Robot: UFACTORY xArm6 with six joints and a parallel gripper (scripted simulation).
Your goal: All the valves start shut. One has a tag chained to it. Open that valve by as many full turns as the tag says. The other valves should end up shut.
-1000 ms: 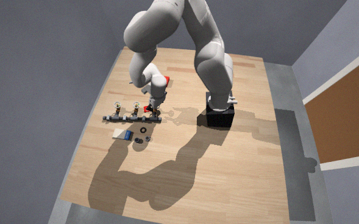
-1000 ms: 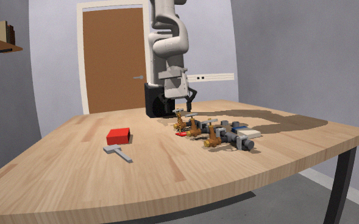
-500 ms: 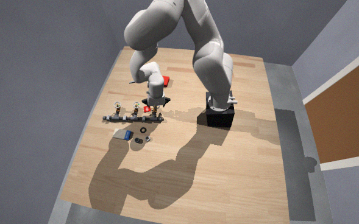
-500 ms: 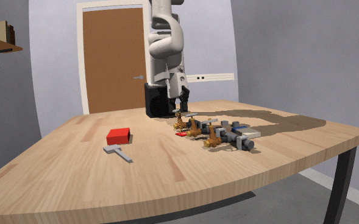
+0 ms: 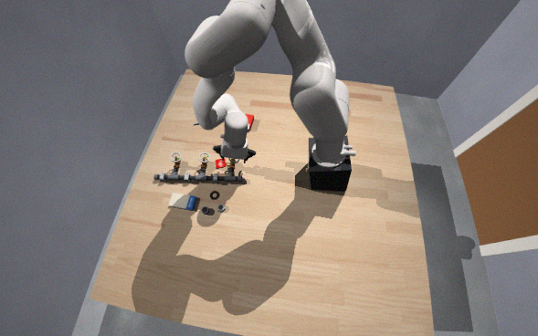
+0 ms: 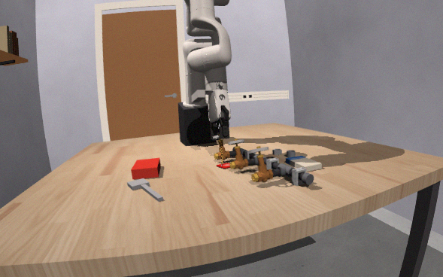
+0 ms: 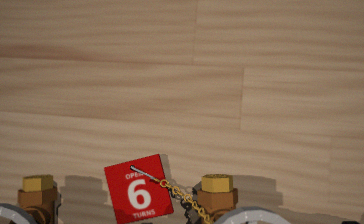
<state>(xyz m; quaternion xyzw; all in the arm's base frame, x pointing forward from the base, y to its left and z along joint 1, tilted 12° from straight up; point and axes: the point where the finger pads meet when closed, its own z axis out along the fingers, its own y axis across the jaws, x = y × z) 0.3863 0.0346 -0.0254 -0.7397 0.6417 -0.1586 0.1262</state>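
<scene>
The red tag is 8 cm below my hand, 8 cm ahead of it and 1 cm to the right of it. The rest, counted from my hand: grey hammer-like tool (25 cm to the right, 21 cm ahead, 8 cm below); grey box (21 cm to the left, 19 cm ahead, 8 cm below); red box (25 cm to the right, 7 cm below, 5 cm ahead).
</scene>
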